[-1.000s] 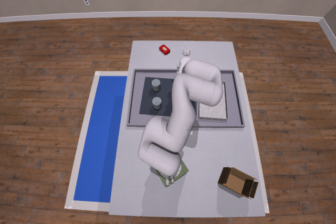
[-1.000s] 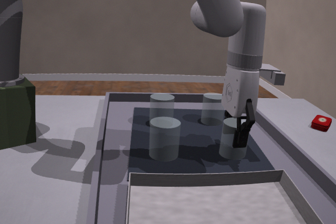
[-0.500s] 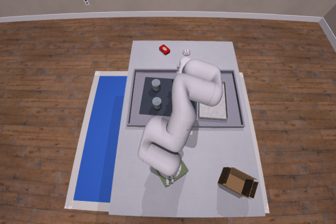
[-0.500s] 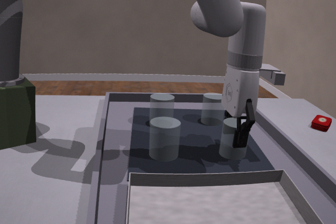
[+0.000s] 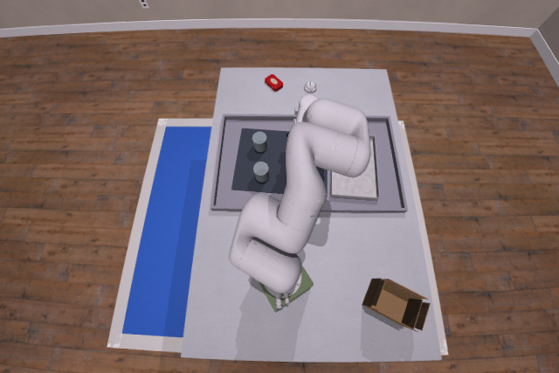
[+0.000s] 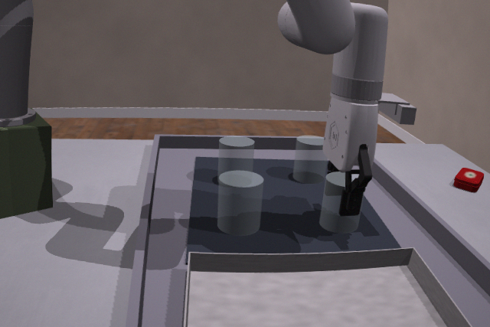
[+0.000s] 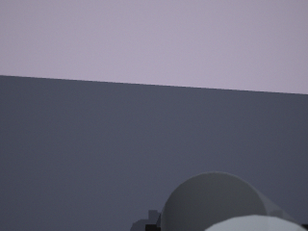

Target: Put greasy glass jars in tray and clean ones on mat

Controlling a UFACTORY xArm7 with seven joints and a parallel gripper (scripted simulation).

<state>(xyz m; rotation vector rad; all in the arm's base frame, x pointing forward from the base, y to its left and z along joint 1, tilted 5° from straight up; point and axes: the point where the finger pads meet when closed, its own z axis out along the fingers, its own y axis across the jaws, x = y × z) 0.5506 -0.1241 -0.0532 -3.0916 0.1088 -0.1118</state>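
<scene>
Now: the pale tray 220 mm to the right of my hand, 110 mm behind it and 40 mm below it. Also, from my hand: small white round object: 350 mm ahead, 70 mm to the right, 40 mm below; red box: 380 mm ahead, 130 mm to the left, 40 mm below; dark drying mat: 100 mm to the left, 60 mm behind, 50 mm below.
</scene>
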